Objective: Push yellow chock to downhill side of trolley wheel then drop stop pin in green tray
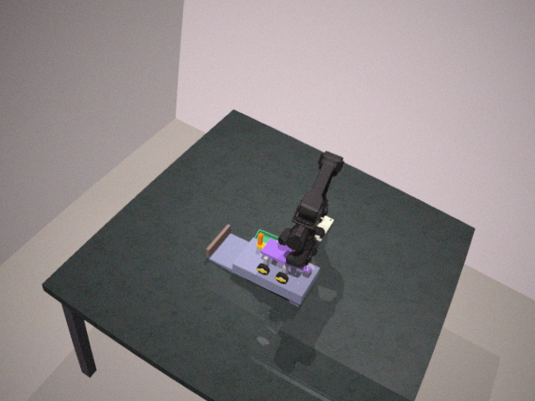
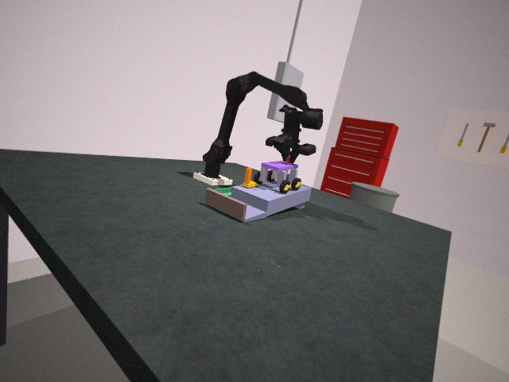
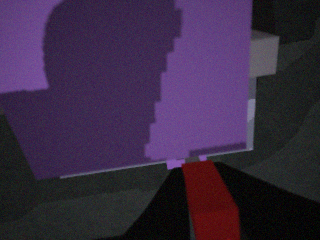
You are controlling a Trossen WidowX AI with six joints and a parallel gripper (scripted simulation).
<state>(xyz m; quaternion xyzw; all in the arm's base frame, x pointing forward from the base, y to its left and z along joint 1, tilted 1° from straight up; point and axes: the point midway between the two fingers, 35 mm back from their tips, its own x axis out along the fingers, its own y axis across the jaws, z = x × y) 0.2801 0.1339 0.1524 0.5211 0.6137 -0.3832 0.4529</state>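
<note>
The green tray lies 200 mm to the right of my gripper tip, 150 mm below it and 70 mm behind it. The rest, counted from my gripper tip: red-headed stop pin (right at my gripper tip); lavender ramp (90 mm to the right, 90 mm below, 40 mm ahead); trolley (80 mm to the right, 40 mm ahead, 30 mm below).
</note>
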